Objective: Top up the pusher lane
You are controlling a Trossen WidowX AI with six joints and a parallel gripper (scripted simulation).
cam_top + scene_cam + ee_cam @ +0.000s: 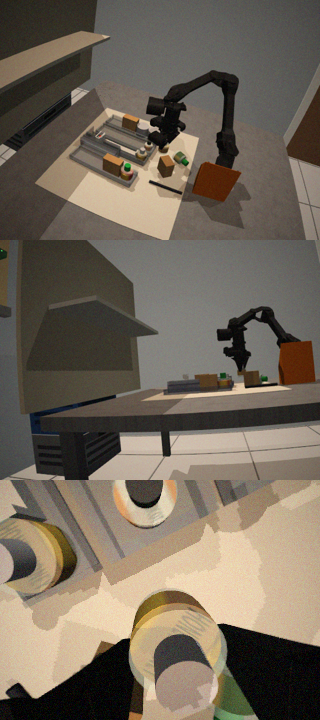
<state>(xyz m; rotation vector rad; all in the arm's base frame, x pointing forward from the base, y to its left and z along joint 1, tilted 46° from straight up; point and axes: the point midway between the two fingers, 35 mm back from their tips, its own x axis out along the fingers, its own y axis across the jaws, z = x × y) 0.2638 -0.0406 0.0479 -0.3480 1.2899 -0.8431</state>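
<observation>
Right now the black bar is 16 cm to the left of my gripper tip, 7 cm behind it and 6 cm below it. The rest, counted from my gripper tip: sprung lane 23 cm ahead, 7 cm to the left, 5 cm below.
</observation>
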